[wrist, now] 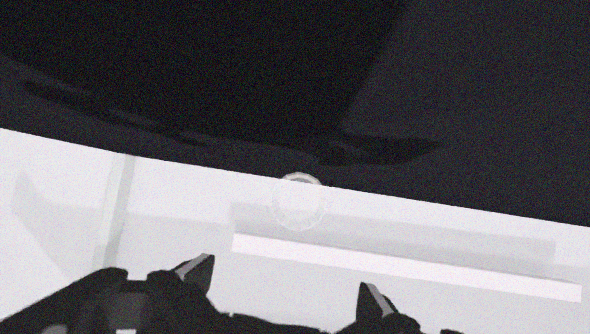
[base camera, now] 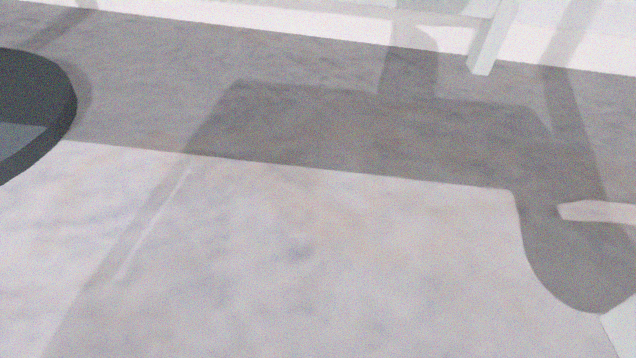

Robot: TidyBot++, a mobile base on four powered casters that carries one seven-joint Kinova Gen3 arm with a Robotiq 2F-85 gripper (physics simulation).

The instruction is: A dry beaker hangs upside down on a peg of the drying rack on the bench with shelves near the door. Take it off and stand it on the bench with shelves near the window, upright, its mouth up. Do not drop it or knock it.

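Places are measured from the arm's base along level axes (x ahead, y left, z up), in centimetres.
Pixels of known places: gripper, between the fingertips: point(wrist: 284, 285).
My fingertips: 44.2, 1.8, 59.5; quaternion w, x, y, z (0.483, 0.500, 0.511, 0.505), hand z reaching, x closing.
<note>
Behind a point stands the place of what it marks, as x, y, z.
The clear beaker point(wrist: 298, 202) {60.5, 2.3, 55.4} shows in the wrist view as a round outline near the edge of the white bench top point(wrist: 185, 187) {100.4, -28.0, 58.0}. It looks upright and seen from above, though its faint walls make the mouth hard to tell. Part of its outline overlaps the dark area past the bench edge. My gripper point(wrist: 284, 285) {44.2, 1.8, 59.5} is open, with its fingers apart from the beaker, which shows beyond the fingertips. The beaker, the drying rack and my gripper do not show in the base view.
A bright white strip point(wrist: 400, 262) {95.6, 30.7, 67.9} runs across the bench beside the beaker. A pale band point(wrist: 116, 200) {91.6, -40.1, 63.1} crosses it at left. In the base view a white leg point(base camera: 482, 50) {87.7, -35.8, -33.9} stands at the upper right, and a dark round object point(base camera: 35, 85) {61.9, 46.9, -36.7} is at the left on the marbled floor point(base camera: 300, 215) {41.0, 1.1, -39.7}.
</note>
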